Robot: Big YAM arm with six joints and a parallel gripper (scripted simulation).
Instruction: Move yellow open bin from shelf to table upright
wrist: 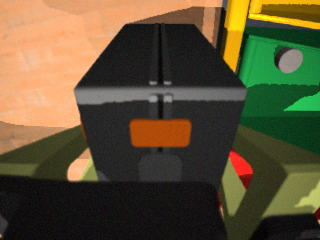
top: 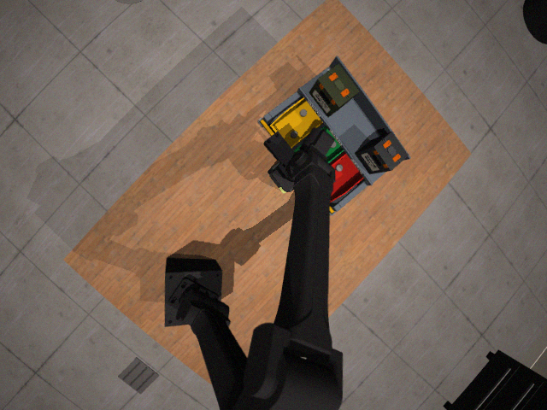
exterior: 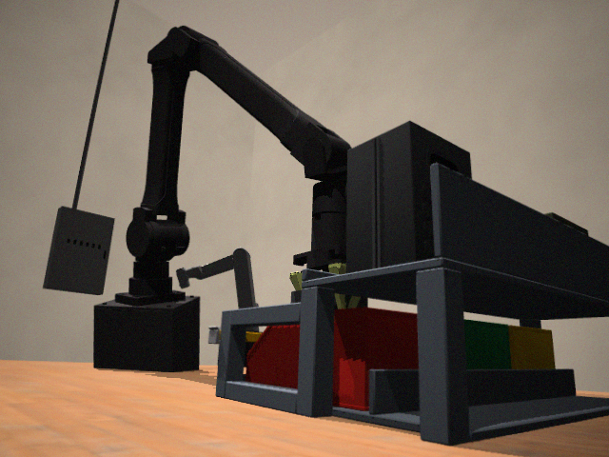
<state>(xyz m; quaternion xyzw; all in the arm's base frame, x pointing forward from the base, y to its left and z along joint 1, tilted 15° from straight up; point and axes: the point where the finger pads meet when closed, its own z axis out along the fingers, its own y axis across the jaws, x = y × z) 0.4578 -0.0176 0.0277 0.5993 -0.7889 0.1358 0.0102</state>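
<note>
My gripper is now 4 cm short of the thin yellow rod, 2 cm to the left of it and 4 cm above it. Also, from my hand: red bin (11 cm ahead, 15 cm to the right, 5 cm below); green bin (14 cm ahead, 5 cm to the right, 5 cm below); yellow open bin (17 cm ahead, 6 cm to the left, 5 cm below).
</note>
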